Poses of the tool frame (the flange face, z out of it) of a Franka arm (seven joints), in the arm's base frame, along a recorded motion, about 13 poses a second.
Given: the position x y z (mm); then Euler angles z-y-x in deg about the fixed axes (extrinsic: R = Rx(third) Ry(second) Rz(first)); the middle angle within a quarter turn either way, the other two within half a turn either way.
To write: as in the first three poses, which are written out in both.
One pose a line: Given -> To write
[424 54 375 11.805 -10.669 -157.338] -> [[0.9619 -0.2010 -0.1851 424], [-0.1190 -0.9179 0.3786 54], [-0.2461 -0.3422 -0.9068 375], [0 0 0 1]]
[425 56 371 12.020 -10.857 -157.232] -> [[0.9606 -0.2045 -0.1884 425], [-0.1207 -0.9170 0.3801 56], [-0.2505 -0.3423 -0.9056 371], [0 0 0 1]]
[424 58 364 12.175 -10.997 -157.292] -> [[0.9596 -0.2070 -0.1908 424], [-0.1226 -0.9173 0.3789 58], [-0.2534 -0.3402 -0.9055 364], [0 0 0 1]]
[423 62 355 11.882 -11.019 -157.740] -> [[0.9605 -0.2021 -0.1911 423], [-0.1197 -0.9206 0.3718 62], [-0.2511 -0.3343 -0.9084 355], [0 0 0 1]]
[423 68 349 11.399 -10.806 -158.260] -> [[0.9629 -0.1941 -0.1875 423], [-0.1155 -0.9243 0.3638 68], [-0.2439 -0.3287 -0.9124 349], [0 0 0 1]]
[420 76 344 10.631 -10.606 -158.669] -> [[0.9660 -0.1813 -0.1841 420], [-0.1060 -0.9279 0.3575 76], [-0.2356 -0.3259 -0.9156 344], [0 0 0 1]]
